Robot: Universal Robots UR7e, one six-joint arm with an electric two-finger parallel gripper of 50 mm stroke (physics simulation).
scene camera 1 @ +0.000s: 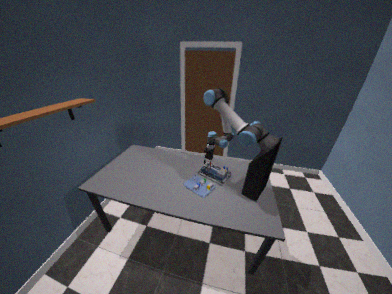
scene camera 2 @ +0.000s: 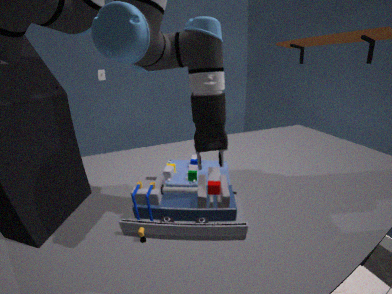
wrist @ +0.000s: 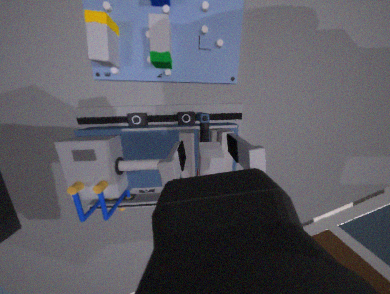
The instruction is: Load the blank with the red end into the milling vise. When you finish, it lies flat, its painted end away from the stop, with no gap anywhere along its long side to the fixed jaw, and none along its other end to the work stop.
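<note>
The blank with the red end (scene camera 2: 214,187) (wrist: 211,156) lies between the vise jaws, its red end toward scene camera 2 and its plain end toward the work stop (wrist: 204,131). It looks roughly level. The fixed jaw (scene camera 2: 226,194) is on its right and the moving jaw (scene camera 2: 202,192) (wrist: 186,145) on its left. Gaps at the fixed jaw and stop cannot be judged clearly. My gripper (scene camera 1: 207,164) (scene camera 2: 210,162) (wrist: 205,146) is open, its fingers apart on both sides above the blank, holding nothing. The wrist view hides most of the red end behind the gripper body.
The blue board (scene camera 1: 189,185) (wrist: 220,67) beside the vise holds blanks with yellow (wrist: 102,40), green (wrist: 161,42) and blue ends among white pegs. The vise's left block (wrist: 90,160) carries blue bent handles. A dark panel (scene camera 1: 261,170) (scene camera 2: 40,165) stands near the arm's base.
</note>
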